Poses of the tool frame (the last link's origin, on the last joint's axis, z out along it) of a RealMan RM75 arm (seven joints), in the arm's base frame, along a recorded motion.
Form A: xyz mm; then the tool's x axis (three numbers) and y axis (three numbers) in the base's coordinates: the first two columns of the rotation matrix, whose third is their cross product.
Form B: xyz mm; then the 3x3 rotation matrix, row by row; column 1 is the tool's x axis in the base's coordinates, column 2 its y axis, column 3 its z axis. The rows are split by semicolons. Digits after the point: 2 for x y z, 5 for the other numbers.
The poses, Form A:
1: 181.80 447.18 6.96 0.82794 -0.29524 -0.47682 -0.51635 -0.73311 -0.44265
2: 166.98 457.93 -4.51 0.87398 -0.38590 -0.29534 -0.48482 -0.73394 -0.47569
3: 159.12 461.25 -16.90 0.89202 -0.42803 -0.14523 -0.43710 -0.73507 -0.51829
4: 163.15 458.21 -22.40 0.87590 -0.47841 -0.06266 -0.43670 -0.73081 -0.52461
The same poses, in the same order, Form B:
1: 181.80 447.18 6.96; 0.82794 -0.51635 -0.21887; -0.29524 -0.73311 0.61269; -0.47682 -0.44265 -0.75942
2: 166.98 457.93 -4.51; 0.87398 -0.48482 -0.03319; -0.38590 -0.73394 0.55893; -0.29534 -0.47569 -0.82854
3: 159.12 461.25 -16.90; 0.89202 -0.43710 0.11509; -0.42803 -0.73507 0.52581; -0.14523 -0.51829 -0.84279
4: 163.15 458.21 -22.40; 0.87590 -0.43670 0.20519; -0.47841 -0.73081 0.48687; -0.06266 -0.52461 -0.84904
